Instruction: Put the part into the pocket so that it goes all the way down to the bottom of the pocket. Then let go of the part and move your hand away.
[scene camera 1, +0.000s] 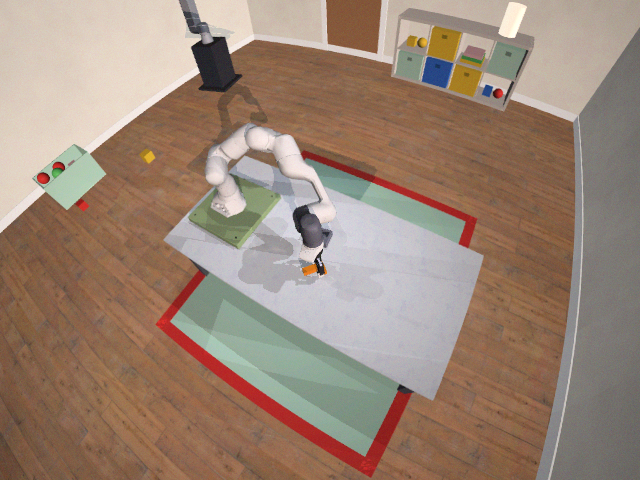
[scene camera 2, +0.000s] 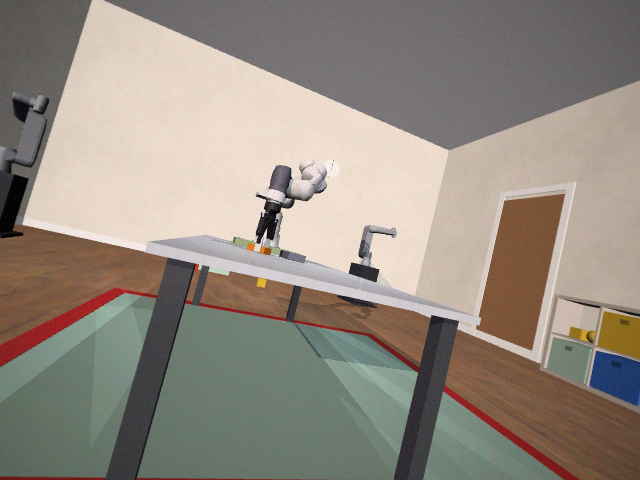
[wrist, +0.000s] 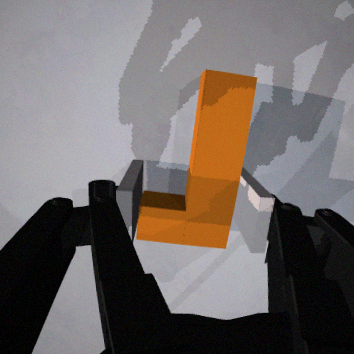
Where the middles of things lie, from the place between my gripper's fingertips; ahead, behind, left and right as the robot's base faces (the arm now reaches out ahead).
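The orange L-shaped part (wrist: 202, 216) is what I'm measuring from here, and my gripper's 10 mm beyond it and 10 mm below it.
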